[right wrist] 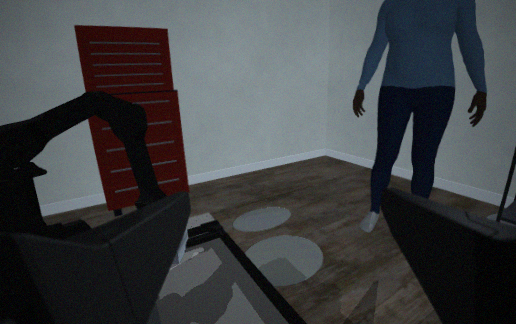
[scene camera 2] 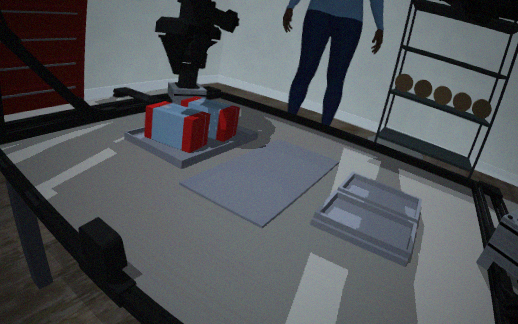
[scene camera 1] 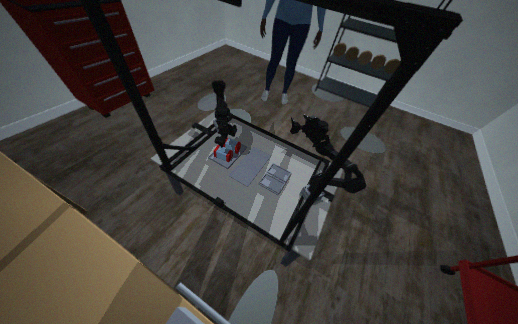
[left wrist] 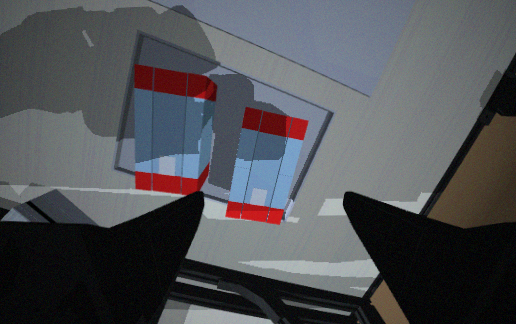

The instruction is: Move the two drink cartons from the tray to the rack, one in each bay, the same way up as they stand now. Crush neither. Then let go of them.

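Frame: origin at the left arm's base, x ahead, y left, z up, level; metres.
Seen in the pictures: left gripper, fingertip midpoint: (scene camera 2: 186, 73) (scene camera 1: 224, 143) (left wrist: 274, 198); right gripper, fingertip midpoint: (right wrist: 284, 199) (scene camera 1: 297, 116); left arm's base at its link origin: (scene camera 2: 187, 86).
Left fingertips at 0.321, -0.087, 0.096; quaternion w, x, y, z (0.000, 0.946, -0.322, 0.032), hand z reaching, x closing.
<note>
Offsets run from my left fingertips to a thing's top centre, as dx, dy, dz.
Two light-blue drink cartons with red ends lie on their sides on the grey tray @(-0.029, +0.040, -0.135) (scene camera 1: 218, 162) (scene camera 2: 182, 162) (left wrist: 165, 52), apart and roughly parallel. The front carton @(-0.004, -0.008, -0.077) (scene camera 1: 223, 153) (scene camera 2: 167, 126) (left wrist: 265, 167) is at the right in the left wrist view; the back carton @(-0.056, +0.079, -0.077) (scene camera 2: 212, 111) (left wrist: 167, 130) is at the left there. The grey two-bay rack @(+0.318, +0.259, -0.131) (scene camera 1: 275, 178) (scene camera 2: 362, 243) is empty. My left gripper (left wrist: 274, 198) is open and empty above the tray's near side, its fingertips framing part of the table beside the front carton. My right gripper (right wrist: 284, 199) is open and empty, raised far from tray and rack.
A flat grey plate (scene camera 1: 249, 166) (scene camera 2: 260, 182) (left wrist: 300, 35) lies between tray and rack. A black frame (scene camera 2: 102, 245) runs around the table edge, with tall posts in scene camera 1. A person (scene camera 1: 288, 45) (scene camera 2: 330, 55) (right wrist: 417, 100) stands behind the table, beside shelving (scene camera 2: 440, 106).
</note>
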